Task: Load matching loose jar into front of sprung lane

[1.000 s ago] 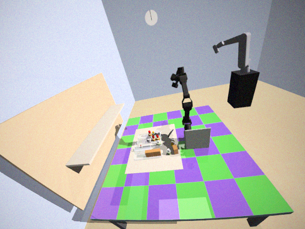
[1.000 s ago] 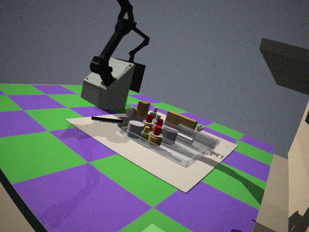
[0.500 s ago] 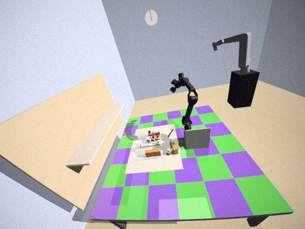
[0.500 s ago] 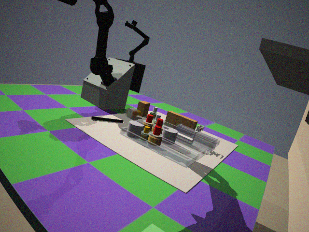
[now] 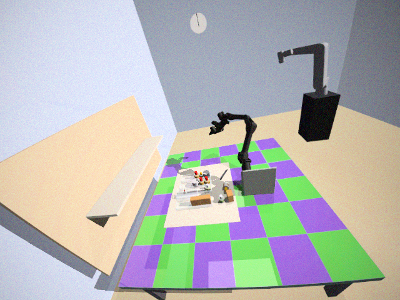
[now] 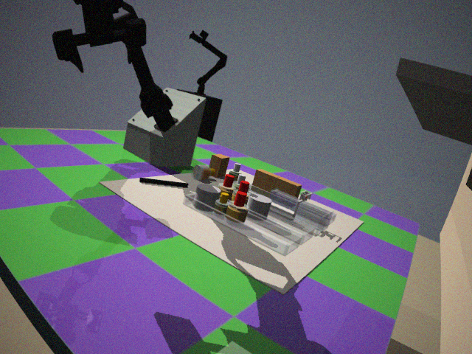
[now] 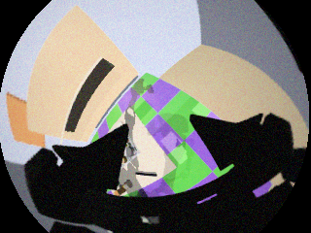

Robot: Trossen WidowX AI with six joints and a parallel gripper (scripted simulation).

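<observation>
Now: gripper tip 56 cm to the right of the small block, 25 cm above it and 12 cm past it. From my gripper tip the other things lie so: black pen 28 cm to the left, 28 cm below, 8 cm behind; white mat 44 cm to the left, 29 cm below, 11 cm ahead.
</observation>
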